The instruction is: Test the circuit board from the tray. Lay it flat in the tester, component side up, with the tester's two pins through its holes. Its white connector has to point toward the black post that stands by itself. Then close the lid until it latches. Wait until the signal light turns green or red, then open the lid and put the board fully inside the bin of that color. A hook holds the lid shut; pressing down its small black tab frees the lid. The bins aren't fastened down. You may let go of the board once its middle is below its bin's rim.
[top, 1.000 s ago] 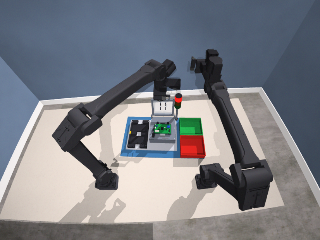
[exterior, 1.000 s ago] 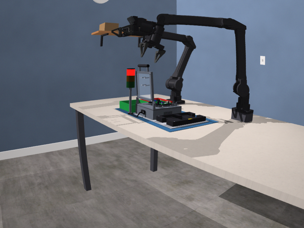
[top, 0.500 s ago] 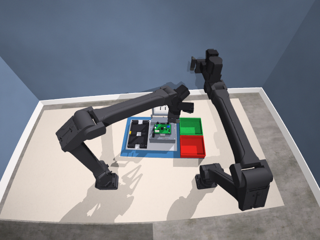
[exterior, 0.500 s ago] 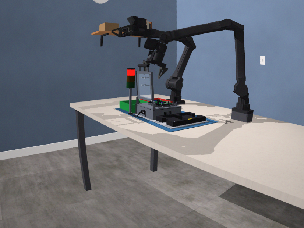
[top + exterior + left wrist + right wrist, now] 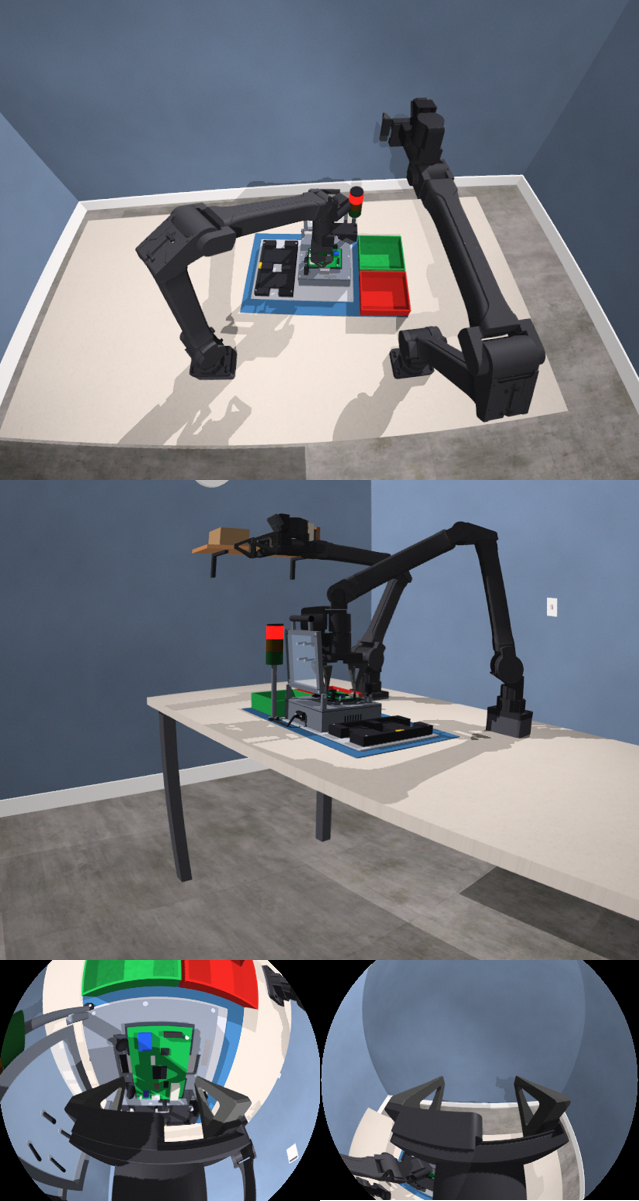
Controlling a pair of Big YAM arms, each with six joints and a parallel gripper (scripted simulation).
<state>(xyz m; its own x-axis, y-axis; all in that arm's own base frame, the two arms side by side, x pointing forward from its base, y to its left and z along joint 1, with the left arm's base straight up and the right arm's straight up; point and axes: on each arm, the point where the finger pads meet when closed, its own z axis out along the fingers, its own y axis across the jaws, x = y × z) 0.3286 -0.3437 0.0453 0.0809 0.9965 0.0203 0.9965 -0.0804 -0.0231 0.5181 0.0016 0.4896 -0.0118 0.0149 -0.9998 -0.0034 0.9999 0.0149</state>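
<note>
Now: the green circuit board 2 cm below my left hand and 1 cm to the right of it. Also, from my left hand: red bin 20 cm to the right, 12 cm behind, 8 cm below; then green bin 21 cm to the right, 8 cm below, 3 cm ahead; then clear lid 11 cm ahead, 9 cm above, 1 cm to the right.
</note>
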